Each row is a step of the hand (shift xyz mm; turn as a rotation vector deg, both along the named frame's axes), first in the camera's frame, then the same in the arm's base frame.
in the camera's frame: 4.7 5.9 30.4 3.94 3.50 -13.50
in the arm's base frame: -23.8 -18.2 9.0 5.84 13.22 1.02
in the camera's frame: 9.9 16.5 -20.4 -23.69 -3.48 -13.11
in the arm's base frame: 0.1 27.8 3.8 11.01 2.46 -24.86
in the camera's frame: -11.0 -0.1 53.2 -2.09 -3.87 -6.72
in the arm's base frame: -33.6 -42.6 -1.6 7.25 2.21 -2.65
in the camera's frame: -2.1 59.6 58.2 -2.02 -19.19 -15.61
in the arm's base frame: -83.0 -7.6 -0.5 24.74 -0.52 -1.94
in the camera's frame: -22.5 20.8 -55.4 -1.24 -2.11 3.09
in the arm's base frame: 19.0 49.6 -34.4 -0.32 -3.91 -0.38
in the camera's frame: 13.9 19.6 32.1 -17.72 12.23 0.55
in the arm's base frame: -35.5 -9.0 16.3 -9.80 3.19 -18.91
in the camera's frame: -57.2 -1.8 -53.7 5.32 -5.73 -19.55
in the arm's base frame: 35.4 26.6 -64.7 16.81 12.40 2.63
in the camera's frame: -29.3 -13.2 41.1 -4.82 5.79 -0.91
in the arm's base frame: -15.8 -45.7 -19.6 -3.90 3.19 -5.68
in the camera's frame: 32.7 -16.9 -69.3 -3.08 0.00 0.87
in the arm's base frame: 57.0 49.1 22.3 -0.55 -1.34 -2.85
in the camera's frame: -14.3 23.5 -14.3 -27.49 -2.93 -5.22
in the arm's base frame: -9.1 22.1 -19.7 5.59 -4.00 -27.28
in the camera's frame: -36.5 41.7 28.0 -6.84 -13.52 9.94
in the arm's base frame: -50.0 -3.5 -36.7 4.17 -17.37 -3.04
